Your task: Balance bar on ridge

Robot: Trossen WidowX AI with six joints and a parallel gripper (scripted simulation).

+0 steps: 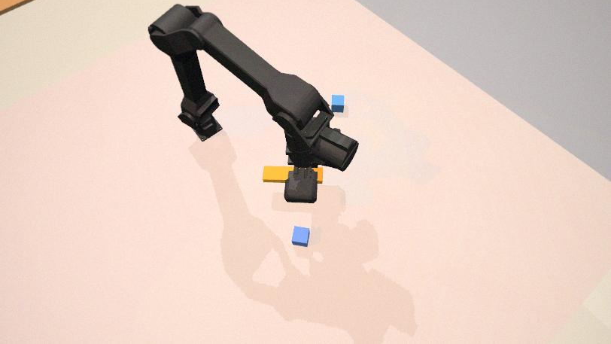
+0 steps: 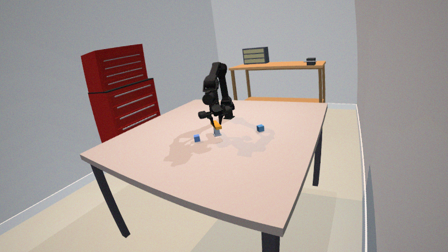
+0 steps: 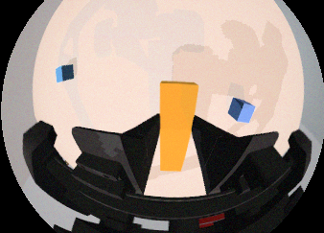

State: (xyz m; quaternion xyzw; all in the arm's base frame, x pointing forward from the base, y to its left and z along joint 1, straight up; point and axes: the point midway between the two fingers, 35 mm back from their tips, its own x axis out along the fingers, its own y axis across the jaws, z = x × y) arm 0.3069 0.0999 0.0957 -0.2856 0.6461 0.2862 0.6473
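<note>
Now: the bar 2 cm to the right of my gripper tip and 2 cm behind it.
</note>
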